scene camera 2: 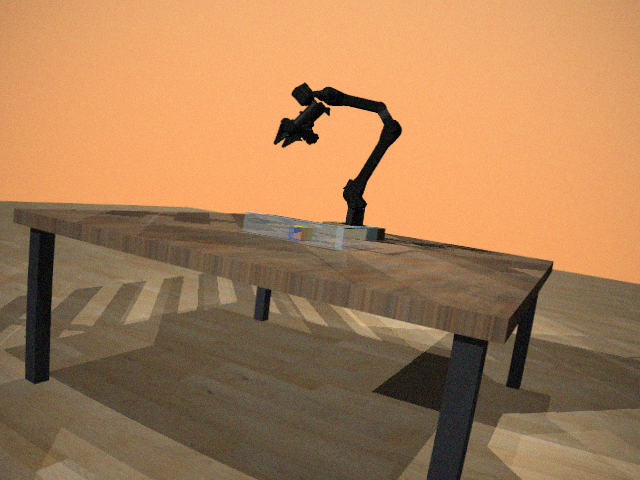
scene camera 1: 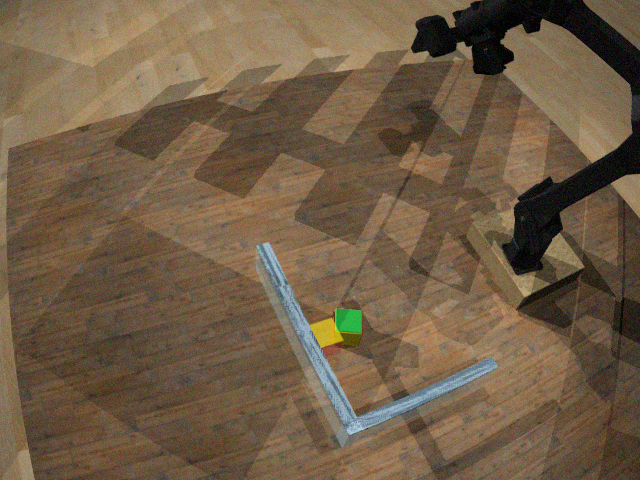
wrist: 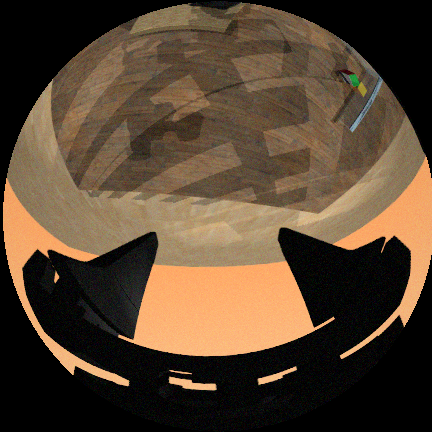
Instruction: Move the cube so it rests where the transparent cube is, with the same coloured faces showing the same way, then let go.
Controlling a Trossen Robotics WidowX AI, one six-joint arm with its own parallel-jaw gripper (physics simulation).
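Places are measured from the arm's base along level axes (x ahead, y left, z up), in millimetres.
Pixels of known places: gripper, between the fingertips: [scene camera 2: 278, 145] [wrist: 218, 236]; arm's base, origin of its link: [scene camera 2: 354, 225] [scene camera 1: 522, 257].
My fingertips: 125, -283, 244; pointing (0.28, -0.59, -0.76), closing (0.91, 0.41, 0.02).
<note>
For each thing: its top centre in the pictures, then the offset to it from my fingertips, as dx, dy, dz. "spot": a spot on its surface instead. Level surfaces: height alone.
- solid cube, centre of its top: [scene camera 1: 349, 320] +210, +331, -246
- transparent cube, centre of its top: [scene camera 1: 324, 333] +249, +345, -246
- long bar, a spot on its surface: [scene camera 1: 287, 290] spot: +287, +278, -226
- short bar, a spot on its surface: [scene camera 1: 429, 394] spot: +143, +480, -225
- wooden table, height of its surface: dz -286
The solid cube [scene camera 1: 348, 321] [wrist: 354, 80] stands on the table inside the corner of the L-shaped barrier, green face up. A yellow side shows in scene camera 1; white and dark red sides show in the wrist view. The transparent cube [scene camera 1: 324, 333] [wrist: 362, 89] shows a yellow top and a reddish side, close beside the solid one, between it and the long bar. In scene camera 2 the two overlap behind the see-through barrier and are hard to tell apart. My gripper [scene camera 2: 279, 144] [wrist: 218, 236] is open and empty, high above the table and far from both cubes.
The L-shaped barrier has a long bar [scene camera 1: 287, 290] [wrist: 367, 106] beside the transparent cube and a short bar [scene camera 1: 429, 394] nearer scene camera 1. The arm's base block [scene camera 1: 496, 263] stands on the wooden table [scene camera 1: 129, 320] [scene camera 2: 413, 289]. Shadows cross the table top.
</note>
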